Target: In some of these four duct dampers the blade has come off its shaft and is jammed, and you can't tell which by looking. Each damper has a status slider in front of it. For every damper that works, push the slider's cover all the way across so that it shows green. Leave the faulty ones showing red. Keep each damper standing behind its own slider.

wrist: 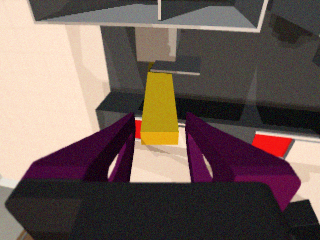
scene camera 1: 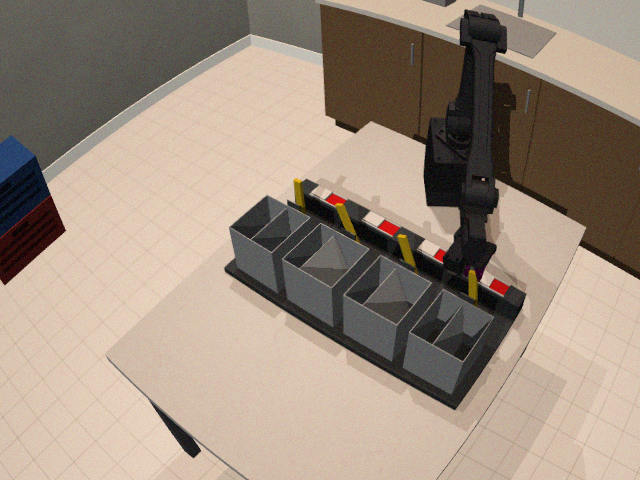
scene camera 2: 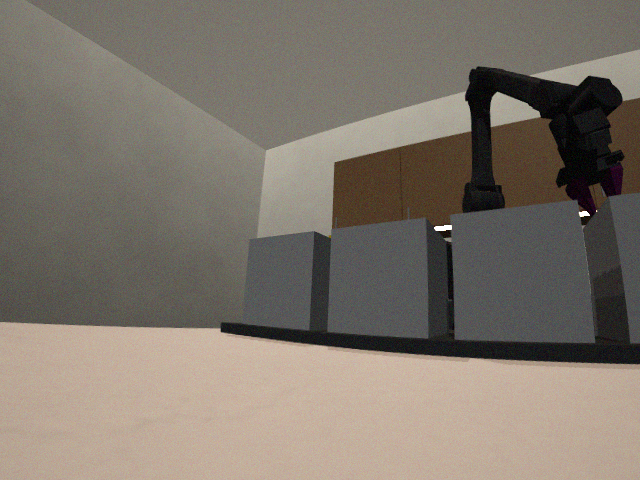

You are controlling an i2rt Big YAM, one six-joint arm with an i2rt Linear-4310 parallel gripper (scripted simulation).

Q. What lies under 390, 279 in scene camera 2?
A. A damper.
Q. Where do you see a damper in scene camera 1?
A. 318, 271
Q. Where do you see a damper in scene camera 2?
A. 520, 274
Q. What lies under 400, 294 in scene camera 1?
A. A damper.
